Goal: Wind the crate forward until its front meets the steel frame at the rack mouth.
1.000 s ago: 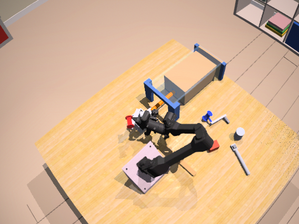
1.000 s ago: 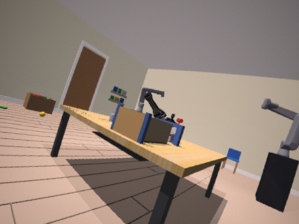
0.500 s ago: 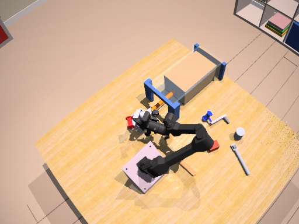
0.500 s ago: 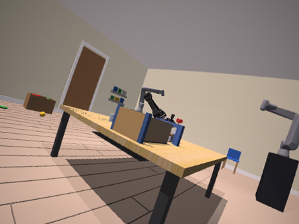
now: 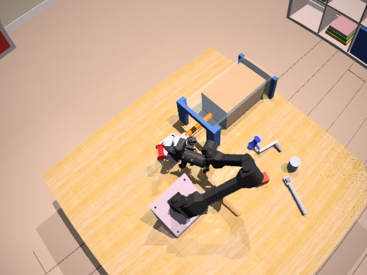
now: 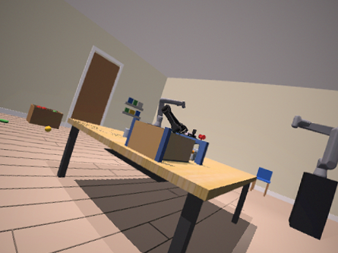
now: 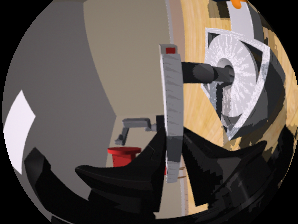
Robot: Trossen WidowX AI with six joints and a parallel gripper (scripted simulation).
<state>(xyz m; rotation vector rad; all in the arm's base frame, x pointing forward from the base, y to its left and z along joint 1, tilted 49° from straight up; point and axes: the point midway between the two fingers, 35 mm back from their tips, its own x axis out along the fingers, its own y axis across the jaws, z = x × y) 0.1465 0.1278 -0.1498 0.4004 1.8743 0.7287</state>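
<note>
Now: gripper tip 10 mm to the left of the crank handle and 10 mm below it. The rest, counted from my gripper tip: blue steel frame 210 mm ahead, 20 mm to the left, 40 mm below; winch 40 mm ahead, 10 mm to the left, 110 mm below; red knob 40 mm behind, 30 mm to the right, 40 mm above.
</note>
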